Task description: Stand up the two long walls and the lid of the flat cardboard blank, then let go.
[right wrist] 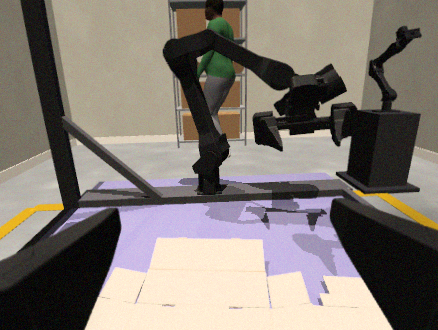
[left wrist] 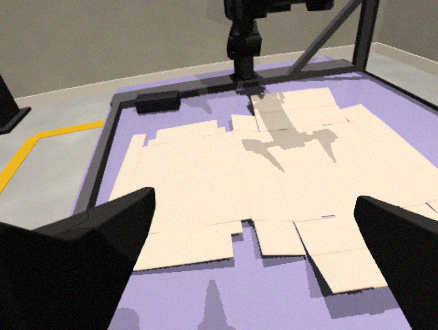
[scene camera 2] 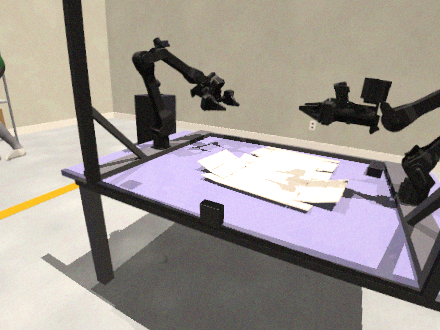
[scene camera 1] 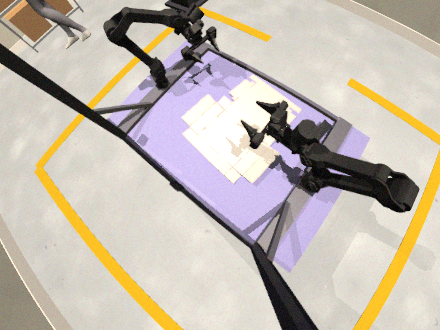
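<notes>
The cream cardboard blank lies spread out on the purple table. Its long walls and lid lie nearly flat; none stands upright. In the left wrist view, the panels at its near side are lifted slightly and cast shadows on the table. My left gripper is open and empty, above the table near its own arm's end, away from the blank. My right gripper is open and empty, high above the blank, with its shadow on the cardboard.
The purple table has a dark frame with a tall post at the left. A black block sits on the near edge, another block near the right arm's base. A person stands beyond the table.
</notes>
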